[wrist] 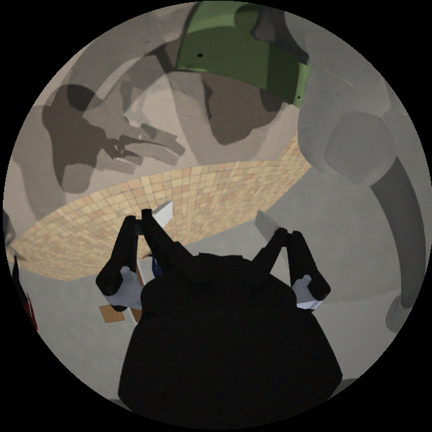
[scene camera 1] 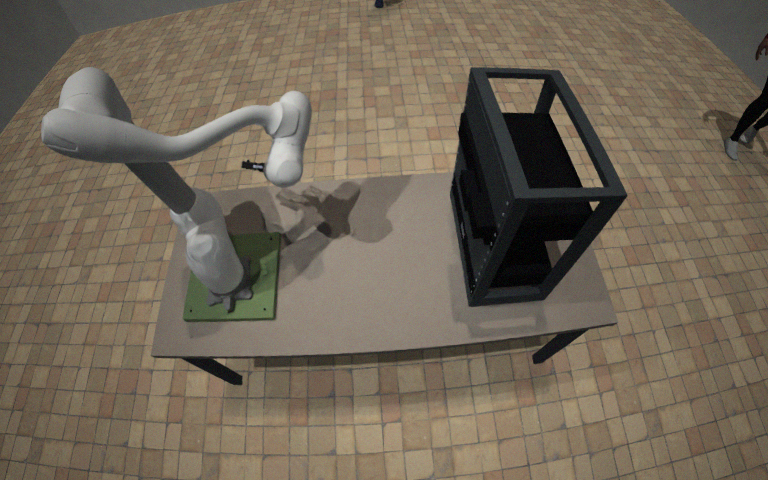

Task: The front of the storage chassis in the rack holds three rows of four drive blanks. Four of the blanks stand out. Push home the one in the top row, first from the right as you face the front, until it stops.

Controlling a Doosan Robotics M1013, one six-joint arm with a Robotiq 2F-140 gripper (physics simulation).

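The dark rack stands at the right end of the table in the scene view. A black box-shaped unit sits inside it. The rack's front faces the arm and shows at a steep slant, with dark parts standing out from it. The single drive blanks and the one in the top row at the right cannot be made out, and the rack's front does not show in the wrist view. My gripper is open, with its fingers wide apart. It is high over the far left part of the table, well away from the rack and pointing away from it.
The arm stands on a green base plate at the left end of the table. A wide stretch of table lies between this plate and the rack. Another black unit sits low in the rack. A person stands at the far right.
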